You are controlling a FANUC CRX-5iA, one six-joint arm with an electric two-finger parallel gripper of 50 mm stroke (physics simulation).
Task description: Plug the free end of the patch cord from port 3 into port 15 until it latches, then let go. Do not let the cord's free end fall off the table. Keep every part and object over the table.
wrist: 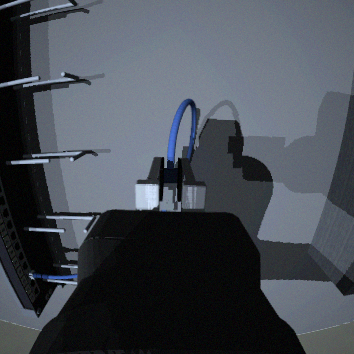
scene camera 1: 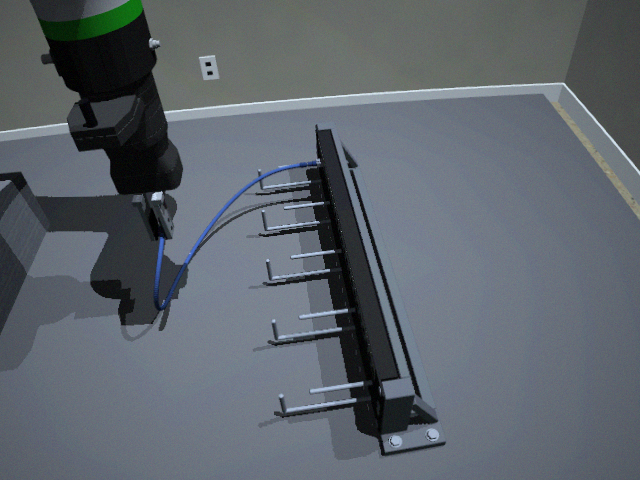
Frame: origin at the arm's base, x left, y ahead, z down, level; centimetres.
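Seen in the pictures: gripper, fingertip midpoint: (wrist: 170, 170) (scene camera 1: 163, 234).
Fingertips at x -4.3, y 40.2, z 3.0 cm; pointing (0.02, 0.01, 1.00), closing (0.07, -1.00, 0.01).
Observation:
A point is followed by its place in that frame.
The blue patch cord (scene camera 1: 209, 224) {x 7.6, y 43.8, z 13.4 cm} (wrist: 173, 135) {x -7.0, y 39.9, z 3.2 cm} has one end plugged into the patch panel (scene camera 1: 356, 248) {x -8.1, y 63.5, z 6.3 cm} (wrist: 14, 265) {x 9.5, y 62.4, z 6.4 cm} near the panel's far end. From there it arcs down to a low bend and rises to my gripper (scene camera 1: 153, 219) {x -4.3, y 40.2, z 3.0 cm} (wrist: 170, 181) {x -4.3, y 40.2, z 3.0 cm}. My gripper is shut on the free end's plug, left of the panel and well apart from it in the scene view. In the wrist view the plug (wrist: 170, 192) {x -2.9, y 40.3, z 1.8 cm} shows clear between the fingers, with the cord leading away from the arm. Port numbers cannot be read, so port 15 cannot be told.
Several metal cable hooks (scene camera 1: 305, 274) {x -4.1, y 57.2, z 14.5 cm} (wrist: 60, 155) {x -3.7, y 55.8, z 14.5 cm} stick out from the panel's port side, towards my gripper. A dark grey block-like object (scene camera 1: 18, 232) {x 8.7, y 14.2, z 10.4 cm} (wrist: 340, 210) {x 5.7, y 13.9, z 12.1 cm} stands at the left in the scene view. A wall with an outlet (scene camera 1: 209, 67) is behind the table.

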